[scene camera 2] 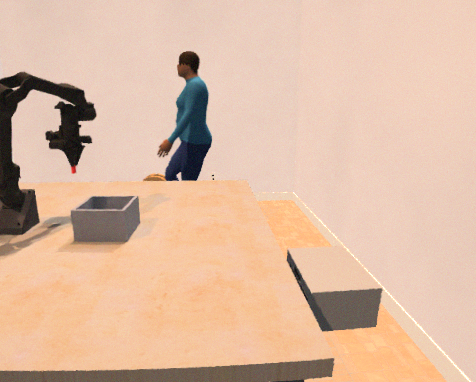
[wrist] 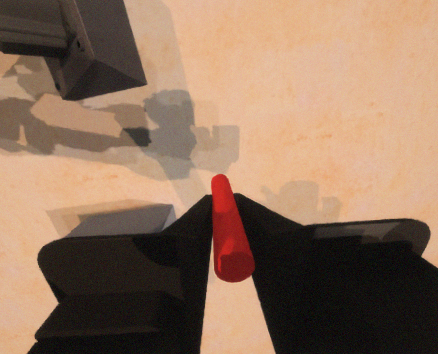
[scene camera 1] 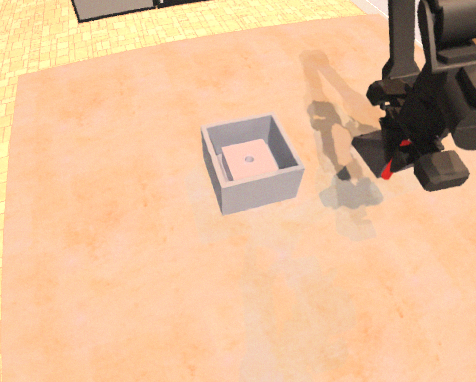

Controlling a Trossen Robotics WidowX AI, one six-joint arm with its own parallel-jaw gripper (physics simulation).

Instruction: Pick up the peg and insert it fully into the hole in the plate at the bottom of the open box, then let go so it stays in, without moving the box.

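Seen in the pictures: gripper, fingertip midpoint: [scene camera 2: 74,166] [wrist: 222,200] [scene camera 1: 390,167]; arm's base, origin of the base link: [scene camera 2: 14,200] [wrist: 53,5].
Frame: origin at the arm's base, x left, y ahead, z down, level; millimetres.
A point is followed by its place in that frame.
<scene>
The red peg [scene camera 1: 387,170] {x 118, y 171, z -86 mm} [scene camera 2: 73,169] {x 111, y 165, z -81 mm} [wrist: 233,240] {x 118, y 156, z -140 mm} is between the fingers of my gripper [scene camera 1: 390,165] {x 116, y 166, z -91 mm} [scene camera 2: 74,161] {x 116, y 166, z -91 mm} [wrist: 222,200] {x 116, y 166, z -91 mm}, which is shut on it. The peg's lower end sticks out below the fingertips, above the table. The peg is roughly upright in the scene camera 2 view. The open grey box [scene camera 1: 262,193] {x 20, y 333, z 43 mm} [scene camera 2: 101,226] {x -140, y 335, z 42 mm} [wrist: 122,220] {x -57, y 251, z 59 mm} stands on the table, to the left of my gripper in the scene camera 1 view. Inside it lies a pale pink plate [scene camera 1: 255,170] {x -29, y 329, z 33 mm} with a round hole [scene camera 1: 249,159] {x -68, y 327, z 44 mm}. In the wrist view the left finger hides part of the box.
The arm's dark base [scene camera 2: 22,217] {x -49, y 48, z 44 mm} [wrist: 107,47] {x 35, y 39, z -1 mm} stands on the table [scene camera 1: 150,280] {x 103, y 575, z 90 mm} [scene camera 2: 175,300] {x -454, y 583, z 90 mm}. A grey block [scene camera 2: 345,307] is beyond the table's right edge in the scene camera 2 view. A person [scene camera 2: 195,110] in a blue top stands behind the table.
</scene>
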